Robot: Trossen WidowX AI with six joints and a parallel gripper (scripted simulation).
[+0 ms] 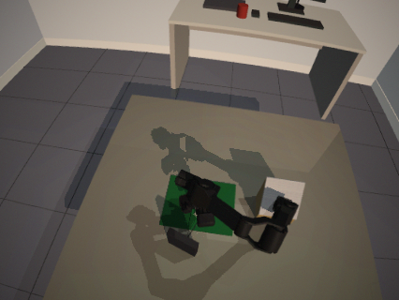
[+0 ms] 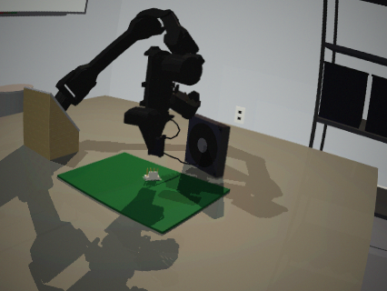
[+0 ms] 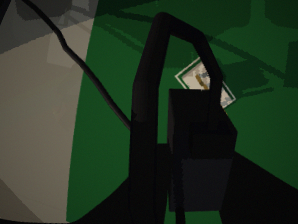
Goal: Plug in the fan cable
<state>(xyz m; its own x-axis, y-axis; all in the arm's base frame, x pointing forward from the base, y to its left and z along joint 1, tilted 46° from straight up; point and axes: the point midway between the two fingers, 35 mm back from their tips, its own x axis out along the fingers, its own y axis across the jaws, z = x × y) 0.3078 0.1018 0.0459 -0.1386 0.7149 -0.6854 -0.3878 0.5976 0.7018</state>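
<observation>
Now: the green board 8 cm below my gripper tip, 6 cm to the right of it and 2 cm ahead of it. The rest, counted from my gripper tip: black fan (13 cm to the left, 3 cm ahead, 1 cm below); then black plug (1 cm ahead, 1 cm above).
</observation>
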